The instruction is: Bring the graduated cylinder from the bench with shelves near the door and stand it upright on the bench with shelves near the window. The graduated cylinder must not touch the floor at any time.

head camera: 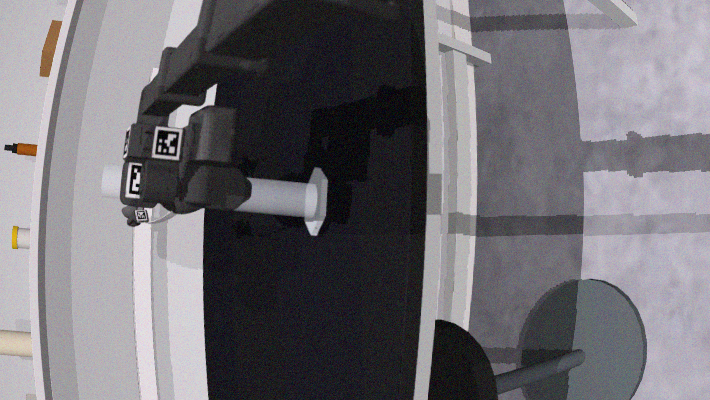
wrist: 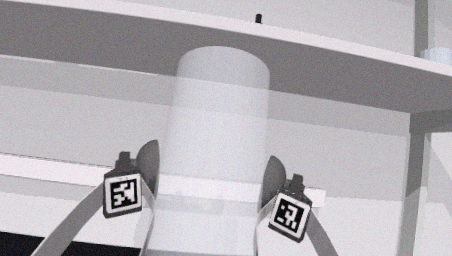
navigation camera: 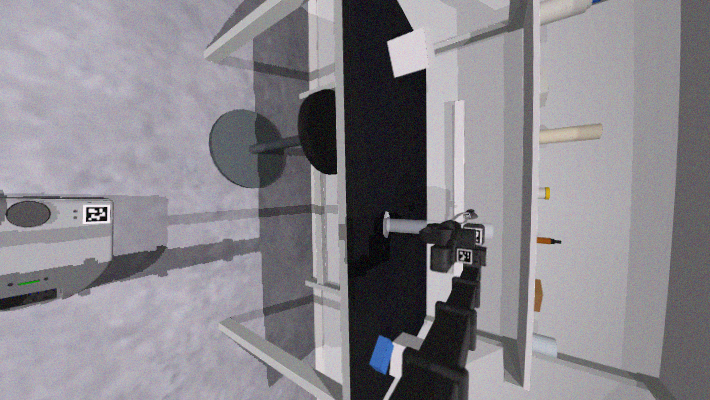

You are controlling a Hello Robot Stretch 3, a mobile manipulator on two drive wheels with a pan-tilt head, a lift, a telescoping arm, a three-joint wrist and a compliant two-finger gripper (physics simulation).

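Pixels of known places: gripper, fingertip midpoint: (wrist: 211, 167); robot's base, link origin: (navigation camera: 30, 212).
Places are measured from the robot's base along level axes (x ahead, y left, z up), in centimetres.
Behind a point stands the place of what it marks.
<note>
The pale, translucent graduated cylinder (head camera: 280, 196) @(z 98.6, x -2.4, y -69.3 cm) (navigation camera: 407, 225) @(z 100.4, x -1.9, y -69.8 cm) (wrist: 217, 110) @(z 121.3, x -2.4, y -75.0 cm) is upright or nearly so over the black worktop of a bench with shelves (head camera: 300, 325) @(z 91.4, x 16.3, y -75.1 cm) (navigation camera: 380, 150) @(z 91.4, x 22.9, y -67.3 cm). Whether this bench is by the door or the window does not show. My gripper (head camera: 141, 215) (navigation camera: 469, 216) @(z 118.2, x -2.6, y -84.0 cm) (wrist: 211, 167) @(z 118.2, x -2.6, y -84.0 cm) is shut on the cylinder's upper part, one fingertip on each side. The cylinder's top stands above the fingertips. Its flared foot is over the worktop; I cannot tell whether it touches. The wrist hides part of the cylinder in the head view.
A shelf (wrist: 325, 62) @(z 135.2, x -19.4, y -103.7 cm) runs behind and above the cylinder, with an orange marker-like item (head camera: 26, 149) @(z 140.8, x -8.5, y -110.9 cm) (navigation camera: 545, 240) @(z 141.5, x -8.3, y -111.1 cm) and a yellow-capped vial (head camera: 20, 237) @(z 141.0, x 9.9, y -114.4 cm) (navigation camera: 545, 193) @(z 141.8, x 10.1, y -114.4 cm). A blue box (navigation camera: 381, 355) @(z 94.4, x -44.1, y -64.9 cm) and a white block (navigation camera: 408, 52) @(z 98.2, x 58.4, y -74.5 cm) stand on the worktop. A black-seated stool (head camera: 462, 362) @(z 66.0, x 22.8, y -64.7 cm) (navigation camera: 320, 132) @(z 66.0, x 32.4, y -65.3 cm) stands at the bench front.
</note>
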